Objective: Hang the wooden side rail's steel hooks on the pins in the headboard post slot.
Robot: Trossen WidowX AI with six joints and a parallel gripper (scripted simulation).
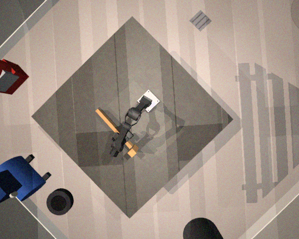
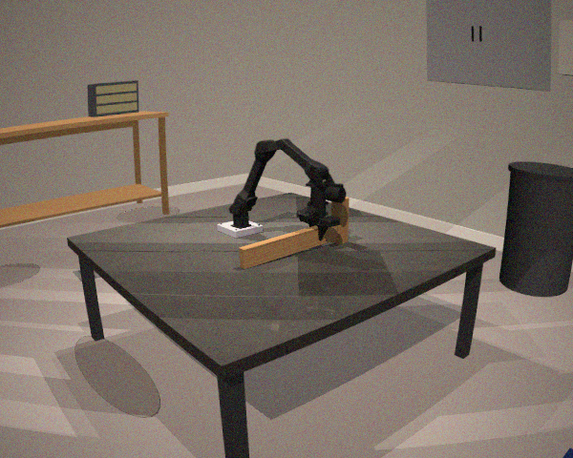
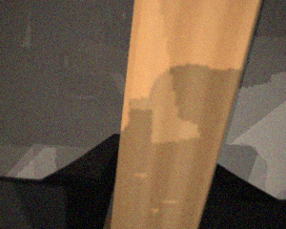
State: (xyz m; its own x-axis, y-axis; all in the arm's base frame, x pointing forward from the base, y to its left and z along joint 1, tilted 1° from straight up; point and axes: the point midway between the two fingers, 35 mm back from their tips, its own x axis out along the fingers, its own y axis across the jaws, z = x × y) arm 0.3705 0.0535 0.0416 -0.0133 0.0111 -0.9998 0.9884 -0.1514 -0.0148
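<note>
Now: gripper tip 20 mm short of the headboard post, 110 mm to the right of it and 50 mm below it.
</note>
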